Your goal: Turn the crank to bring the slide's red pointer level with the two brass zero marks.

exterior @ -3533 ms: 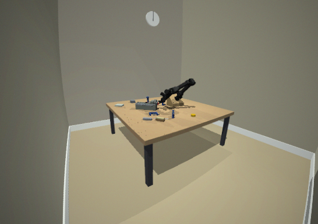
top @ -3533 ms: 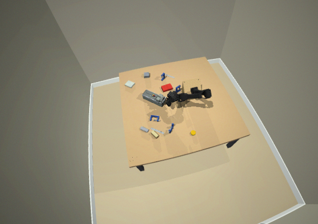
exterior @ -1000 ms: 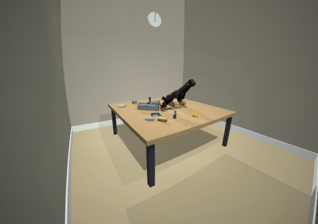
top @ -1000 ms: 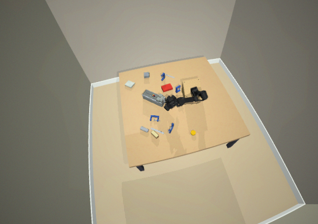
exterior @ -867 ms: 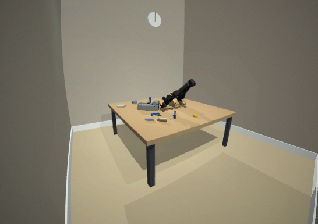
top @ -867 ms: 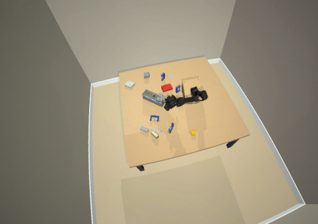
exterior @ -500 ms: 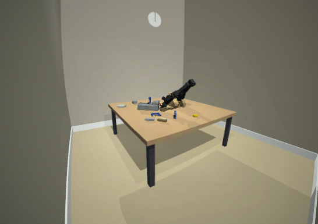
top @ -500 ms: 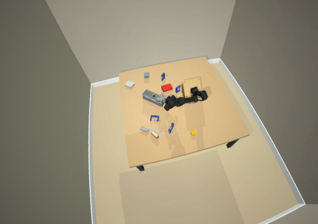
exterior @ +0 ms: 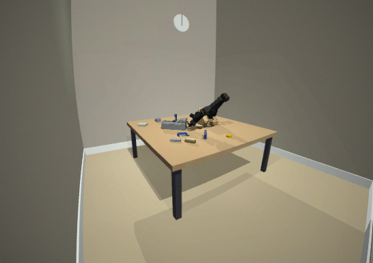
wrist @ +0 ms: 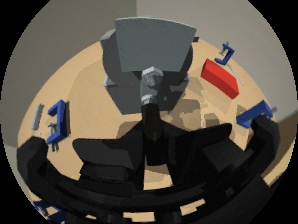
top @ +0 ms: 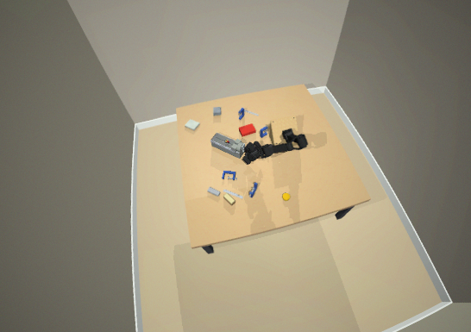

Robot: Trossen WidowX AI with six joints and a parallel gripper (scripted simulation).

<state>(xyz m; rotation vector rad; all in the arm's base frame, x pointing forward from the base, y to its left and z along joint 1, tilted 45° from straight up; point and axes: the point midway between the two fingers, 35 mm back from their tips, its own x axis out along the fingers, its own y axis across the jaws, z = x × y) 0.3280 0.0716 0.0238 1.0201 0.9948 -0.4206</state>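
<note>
Right now the dark crank handle is 3 cm above my gripper tip, 1 cm to the left of it and 1 cm behind it. The rest, counted from my gripper tip: red pointer (11 cm ahead, 10 cm to the right, 5 cm above); then tan block (33 cm to the left, 20 cm ahead, 1 cm below); then yellow disc (41 cm to the left, 19 cm behind, 2 cm below).
</note>
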